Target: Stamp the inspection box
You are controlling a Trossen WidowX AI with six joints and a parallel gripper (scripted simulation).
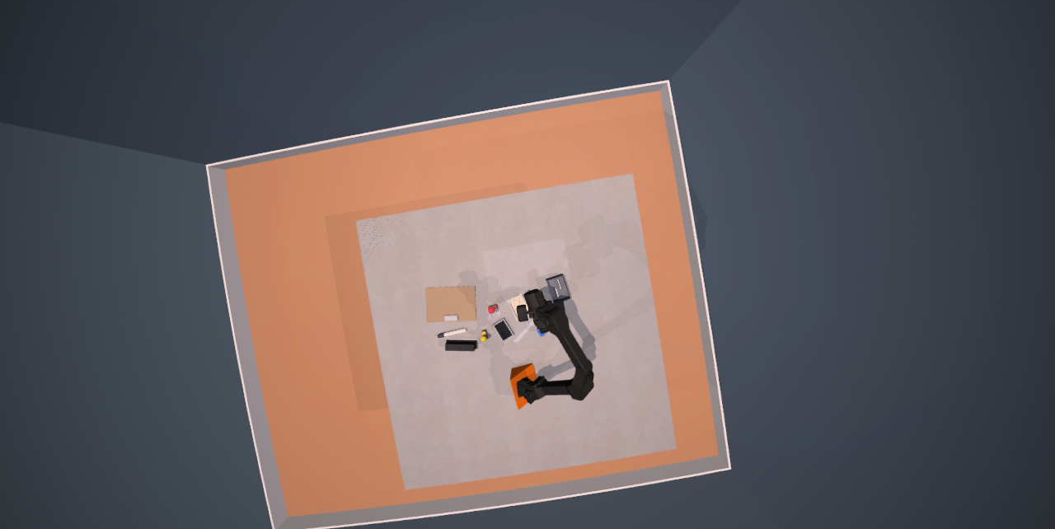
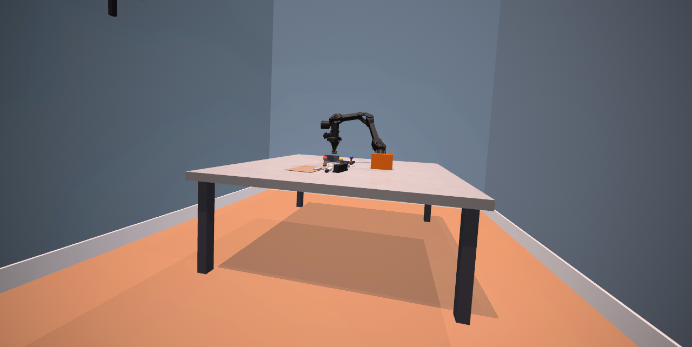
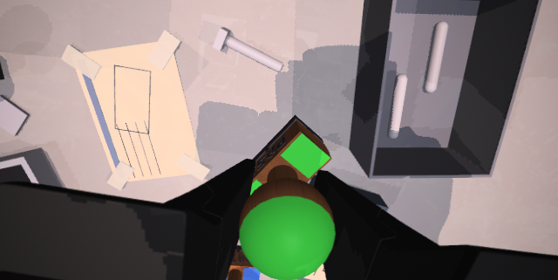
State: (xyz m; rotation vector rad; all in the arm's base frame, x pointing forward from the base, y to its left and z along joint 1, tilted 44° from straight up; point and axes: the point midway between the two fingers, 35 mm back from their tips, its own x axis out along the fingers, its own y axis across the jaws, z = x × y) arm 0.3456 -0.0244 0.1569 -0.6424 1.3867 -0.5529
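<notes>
My gripper tip is now 110 mm past the ink pad, 180 mm to the right of it and 80 mm above it. Also, from my gripper tip: cream card (20 mm behind, 100 mm to the left, 90 mm below); then pass stamp (right at my gripper tip); then dark tray (40 mm ahead, 90 mm to the right, 80 mm below).
</notes>
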